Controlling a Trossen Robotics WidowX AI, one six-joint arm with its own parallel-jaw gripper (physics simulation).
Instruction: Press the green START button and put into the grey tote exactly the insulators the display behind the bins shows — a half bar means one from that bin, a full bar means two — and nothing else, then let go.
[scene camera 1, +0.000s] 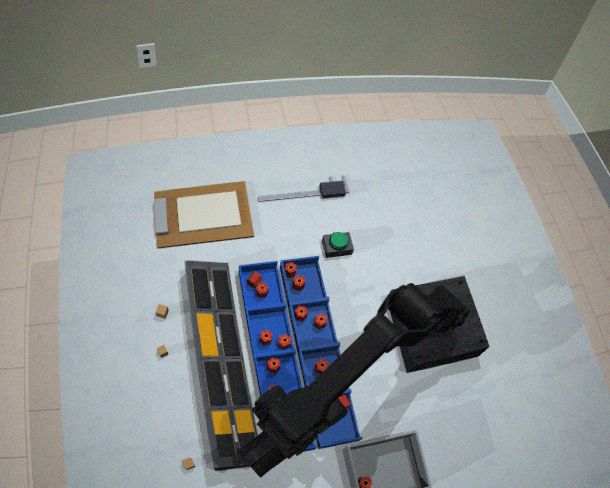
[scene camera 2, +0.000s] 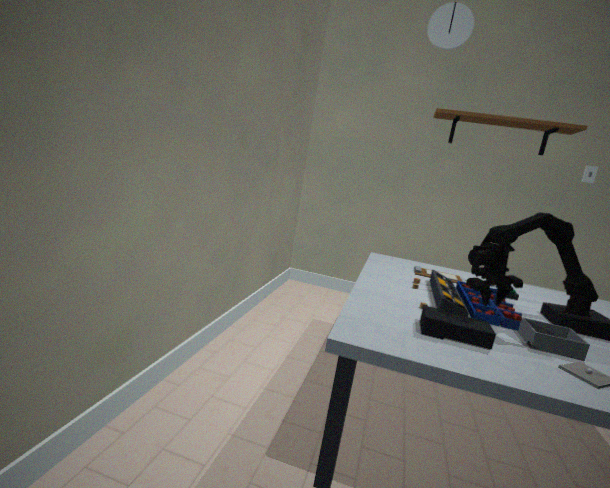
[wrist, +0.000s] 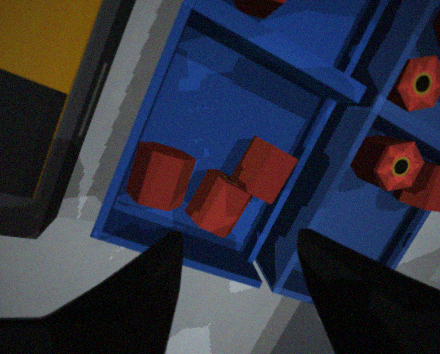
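The green START button (scene camera 1: 338, 240) sits on a dark block beyond the bins. The display (scene camera 1: 217, 334) shows one full orange bar in the second row's left cell and half bars in both cells of the last row; the other cells are dark. My gripper (scene camera 2: 493, 303) (wrist: 240, 241) is open and empty, above the near end of the blue bins. In the wrist view three red insulators (wrist: 161, 176) (wrist: 218, 202) (wrist: 266, 170) lie on their sides in the end bin (wrist: 200, 107). A red insulator (scene camera 1: 365, 482) is in the grey tote (scene camera 1: 421, 460) (scene camera 2: 554, 347), which is cut off in scene view 1.
The neighbouring end bin holds an upright insulator (wrist: 400, 166) and a lying one (wrist: 426, 192). A black box (scene camera 2: 456, 327) stands near the display's near end. A clipboard (scene camera 1: 248, 213), a caliper-like tool (scene camera 1: 332, 189) and small tan blocks (scene camera 1: 161, 310) (scene camera 1: 162, 351) (scene camera 1: 188, 463) lie around.
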